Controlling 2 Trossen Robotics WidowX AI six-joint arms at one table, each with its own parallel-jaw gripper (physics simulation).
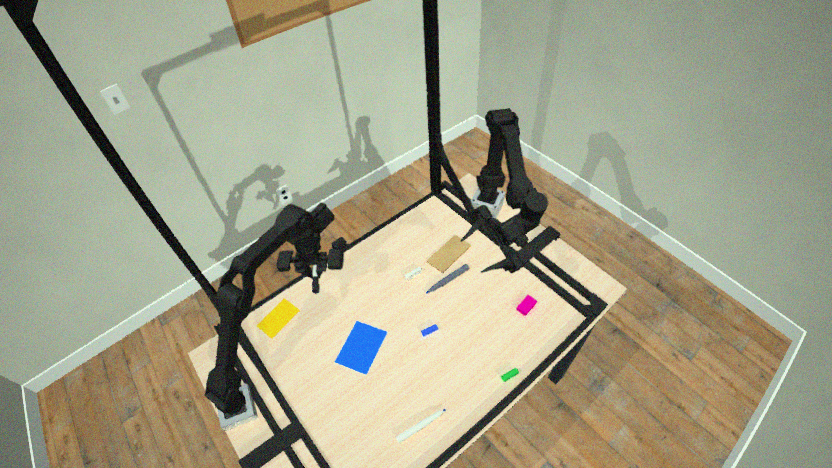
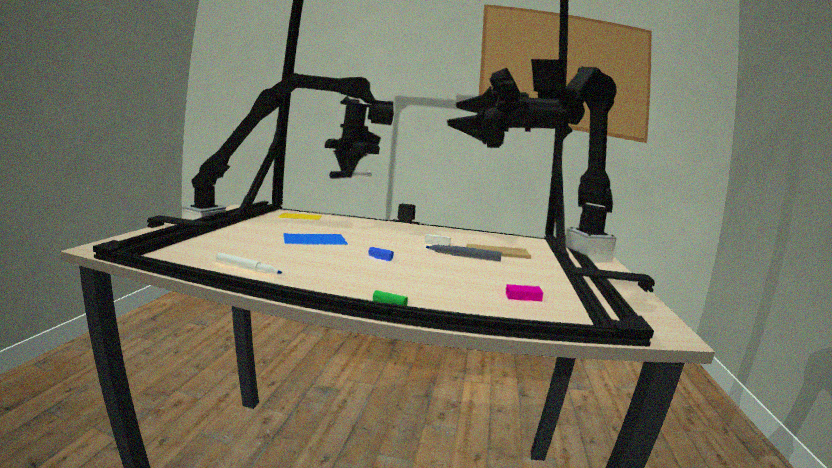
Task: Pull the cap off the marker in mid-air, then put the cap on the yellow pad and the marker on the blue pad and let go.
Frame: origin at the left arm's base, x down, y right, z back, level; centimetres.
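Seen in the pictures: left gripper, between the fingertips: [image 1: 470, 256] [image 2: 452, 113]; right gripper, between the fingertips: [image 1: 316, 277] [image 2: 346, 177]; left arm's base, origin of its link: [image 1: 488, 196] [image 2: 591, 232]; right arm's base, origin of its link: [image 1: 233, 404] [image 2: 204, 206].
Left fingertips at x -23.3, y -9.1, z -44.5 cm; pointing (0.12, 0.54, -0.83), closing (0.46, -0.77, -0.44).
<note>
Offsets run from my left fingertips to a thing's top centre.
The right gripper [image 1: 314, 266] [image 2: 347, 169] is shut on a marker with a pale body {dx +15.1, dy +43.6, dz -12.0 cm} [image 1: 314, 271] [image 2: 363, 174] and a black cap {dx +15.1, dy +41.1, dz -15.9 cm} [image 1: 315, 285] [image 2: 338, 174]. It holds the marker roughly level in the air, above the back left of the table; the cap is on the marker's end. The left gripper [image 1: 474, 254] [image 2: 453, 113] is open and empty, high at the right. The yellow pad {dx +29.9, dy +53.6, dz -25.6 cm} [image 1: 278, 318] [image 2: 300, 215] lies at the back left. The blue pad {dx +29.9, dy +24.2, dz -22.5 cm} [image 1: 361, 347] [image 2: 314, 238] lies nearer the table's middle.
A white pen {dx +28.0, dy -2.0, dz -36.0 cm} [image 1: 421, 424] [image 2: 238, 260], dark grey pen {dx +27.7, dy +10.2, dz +9.2 cm} [image 1: 448, 279] [image 2: 468, 252], tan pad {dx +29.2, dy +13.9, dz +19.7 cm} [image 1: 449, 253] [image 2: 512, 251], white piece {dx +27.8, dy +21.1, dz +6.8 cm} [image 1: 413, 273] [image 2: 437, 239], blue piece {dx +27.9, dy +7.8, dz -9.6 cm} [image 1: 429, 330] [image 2: 381, 253], green piece {dx +27.9, dy -18.6, dz -13.5 cm} [image 1: 509, 374] [image 2: 389, 298] and magenta block {dx +28.5, dy -16.3, dz +10.2 cm} [image 1: 526, 305] [image 2: 524, 292] lie about the table.
</note>
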